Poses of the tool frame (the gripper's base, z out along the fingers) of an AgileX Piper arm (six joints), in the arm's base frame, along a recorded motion.
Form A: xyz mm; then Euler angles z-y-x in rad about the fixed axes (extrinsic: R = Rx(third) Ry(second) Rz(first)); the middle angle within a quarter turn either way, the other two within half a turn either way.
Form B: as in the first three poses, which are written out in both.
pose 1, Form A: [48.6 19.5 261.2 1.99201 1.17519 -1.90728]
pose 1, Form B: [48.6 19.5 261.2 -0.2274 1.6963 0.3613]
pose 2, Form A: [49.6 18.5 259.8 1.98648 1.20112 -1.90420]
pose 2, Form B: [49.6 18.5 259.8 -0.2101 1.6878 0.3401]
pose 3, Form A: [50.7 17.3 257.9 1.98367 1.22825 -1.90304]
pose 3, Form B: [50.7 17.3 257.9 -0.1910 1.6797 0.3185]
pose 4, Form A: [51.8 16.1 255.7 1.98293 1.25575 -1.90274]
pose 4, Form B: [51.8 16.1 255.7 -0.1707 1.6719 0.2975]
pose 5, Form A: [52.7 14.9 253.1 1.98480 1.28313 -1.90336]
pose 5, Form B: [52.7 14.9 253.1 -0.1490 1.6643 0.2778]
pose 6, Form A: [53.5 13.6 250.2 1.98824 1.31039 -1.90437]
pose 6, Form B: [53.5 13.6 250.2 -0.1264 1.6568 0.2591]
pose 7, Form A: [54.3 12.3 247.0 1.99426 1.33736 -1.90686]
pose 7, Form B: [54.3 12.3 247.0 -0.1032 1.6494 0.2414]
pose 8, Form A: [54.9 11.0 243.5 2.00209 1.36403 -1.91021]
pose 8, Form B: [54.9 11.0 243.5 -0.0794 1.6420 0.2248]
